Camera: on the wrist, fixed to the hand. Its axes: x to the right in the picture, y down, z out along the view.
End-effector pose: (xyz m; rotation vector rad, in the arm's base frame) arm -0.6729 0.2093 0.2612 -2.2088 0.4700 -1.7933
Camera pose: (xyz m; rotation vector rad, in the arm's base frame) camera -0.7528 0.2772 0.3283 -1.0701 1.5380 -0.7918
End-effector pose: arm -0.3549 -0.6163 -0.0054 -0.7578 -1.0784 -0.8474
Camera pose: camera -0.3825 -0.7377 -0.0066 -1.2938 -0.2784 0.5005
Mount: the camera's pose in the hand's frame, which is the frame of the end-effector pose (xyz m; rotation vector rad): 0.0177 -0.0817 -0.0923 -0.0026 -0.0592 1.5453
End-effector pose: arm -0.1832 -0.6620 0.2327 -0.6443 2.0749 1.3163
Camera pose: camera -0.1614 -0.7801 0.1998 -1.1267 -2.1093 -1.6674
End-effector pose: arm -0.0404 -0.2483 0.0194 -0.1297 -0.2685 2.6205
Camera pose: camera -0.0044 -0.1544 -0.0540 0.1877 0.1093 -2.0930
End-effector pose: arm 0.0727 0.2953 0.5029 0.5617 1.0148 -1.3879
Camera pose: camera -0.0310 0.3503 0.4614 0.9720 0.2702 -0.0130
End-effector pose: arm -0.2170 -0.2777 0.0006 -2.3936 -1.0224 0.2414
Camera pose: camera -0.2226 -0.2541 0.1227 -2.6229 0.9964 0.7891
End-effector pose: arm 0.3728 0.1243 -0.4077 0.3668 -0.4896 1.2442
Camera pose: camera 0.4695 0.1632 -0.4759 -0.0636 -0.8667 2.7161
